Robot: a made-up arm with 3 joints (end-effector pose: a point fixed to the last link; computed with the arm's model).
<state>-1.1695 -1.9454 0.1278</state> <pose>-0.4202 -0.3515 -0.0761 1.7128 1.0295 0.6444</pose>
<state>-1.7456 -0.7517 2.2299</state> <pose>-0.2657 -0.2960 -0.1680 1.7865 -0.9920 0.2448</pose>
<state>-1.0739 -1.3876 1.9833</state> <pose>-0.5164 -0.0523 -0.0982 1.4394 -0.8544 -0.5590</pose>
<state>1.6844 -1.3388 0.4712</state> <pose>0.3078 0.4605 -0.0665 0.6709 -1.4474 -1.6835</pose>
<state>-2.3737 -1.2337 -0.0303</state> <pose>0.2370 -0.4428 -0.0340 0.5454 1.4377 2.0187</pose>
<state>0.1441 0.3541 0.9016</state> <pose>-0.4426 0.2005 -0.0241 -0.3926 -0.8649 0.0265</pose>
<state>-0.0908 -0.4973 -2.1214</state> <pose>-0.1566 0.1033 0.0902 0.2007 2.0905 0.5802</pose>
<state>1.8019 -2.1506 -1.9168</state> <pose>0.2234 0.1257 -0.1302 1.3609 -0.3405 0.5116</pose>
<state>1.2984 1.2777 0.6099</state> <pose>0.0510 0.5208 0.1123 -1.3245 0.3359 -0.7085</pose>
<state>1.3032 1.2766 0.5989</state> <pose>0.0552 0.5215 0.1129 -1.3198 0.3472 -0.7207</pose>
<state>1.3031 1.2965 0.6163</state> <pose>0.0538 0.5204 0.1133 -1.3379 0.3470 -0.6977</pose>
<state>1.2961 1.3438 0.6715</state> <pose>0.0451 0.5163 0.1142 -1.3836 0.3307 -0.6262</pose>
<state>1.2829 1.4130 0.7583</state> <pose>0.0306 0.5087 0.1167 -1.4460 0.3002 -0.5110</pose>
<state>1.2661 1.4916 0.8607</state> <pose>0.0142 0.4978 0.1218 -1.5080 0.2618 -0.3705</pose>
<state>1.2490 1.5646 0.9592</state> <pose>-0.0003 0.4857 0.1284 -1.5560 0.2230 -0.2317</pose>
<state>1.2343 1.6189 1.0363</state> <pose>-0.0108 0.4752 0.1346 -1.5852 0.1903 -0.1215</pose>
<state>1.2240 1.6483 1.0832</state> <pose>-0.0174 0.4684 0.1384 -1.5987 0.1669 -0.0551</pose>
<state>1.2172 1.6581 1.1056</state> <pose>-0.0216 0.4648 0.1398 -1.6029 0.1512 -0.0248</pose>
